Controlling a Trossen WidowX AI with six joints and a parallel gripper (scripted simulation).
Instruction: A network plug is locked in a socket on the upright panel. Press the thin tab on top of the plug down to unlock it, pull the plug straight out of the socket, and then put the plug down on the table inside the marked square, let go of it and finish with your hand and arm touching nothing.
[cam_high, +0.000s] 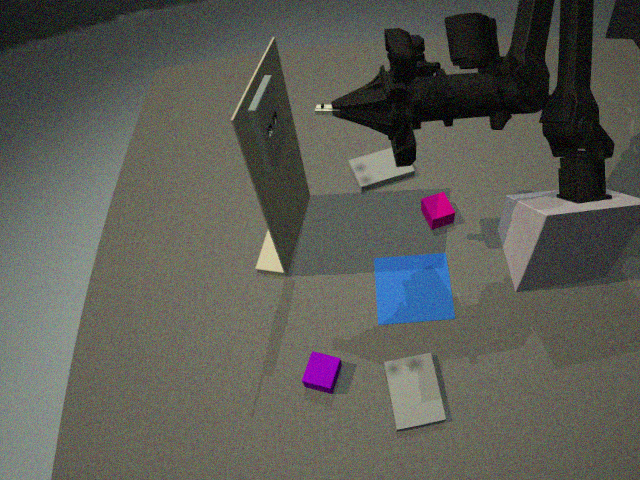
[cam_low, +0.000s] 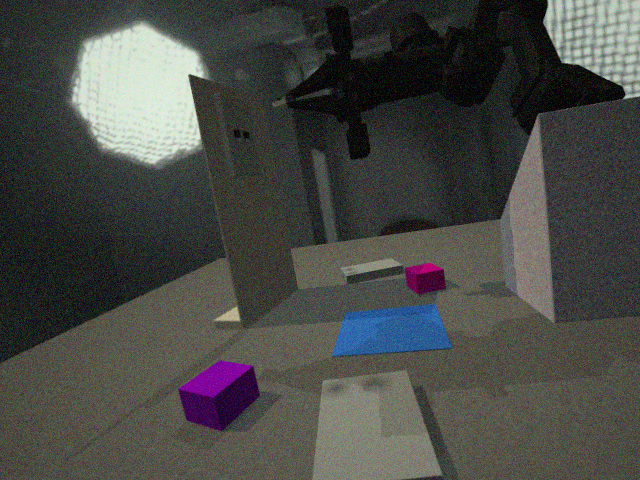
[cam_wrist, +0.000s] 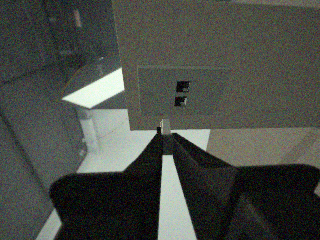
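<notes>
My gripper tip is now 30 cm above the blue marked square, 10 cm to the right of it and 8 cm past it. Round my gripper tip: network plug (1 cm ahead); magenta block (28 cm below, 16 cm behind, 2 cm to the right); socket panel (14 cm below, 9 cm ahead, 4 cm to the right).
</notes>
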